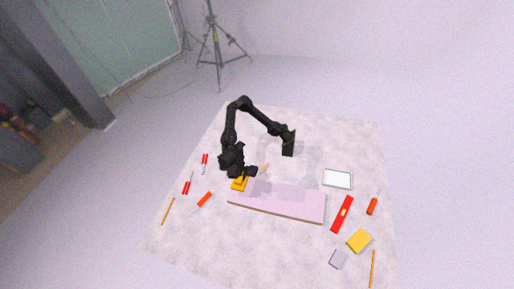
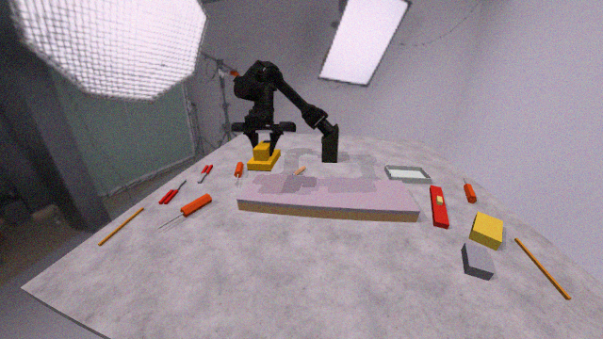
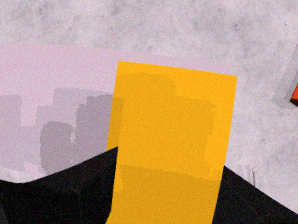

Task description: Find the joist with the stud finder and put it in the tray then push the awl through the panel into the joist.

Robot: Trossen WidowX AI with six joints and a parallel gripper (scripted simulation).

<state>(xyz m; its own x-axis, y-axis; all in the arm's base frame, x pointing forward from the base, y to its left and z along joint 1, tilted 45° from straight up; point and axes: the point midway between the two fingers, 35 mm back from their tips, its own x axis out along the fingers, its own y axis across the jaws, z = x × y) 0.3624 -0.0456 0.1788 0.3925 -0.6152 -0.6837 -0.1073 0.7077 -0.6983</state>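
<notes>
Now: gripper tip 20 mm past the stud finder and 20 mm below it. The rest, counted from my gripper tip: awl (170 mm behind, 50 mm to the left, 140 mm below); white tray (260 mm behind, 500 mm to the left, 130 mm below); red level (50 mm behind, 560 mm to the left, 130 mm below).
</notes>
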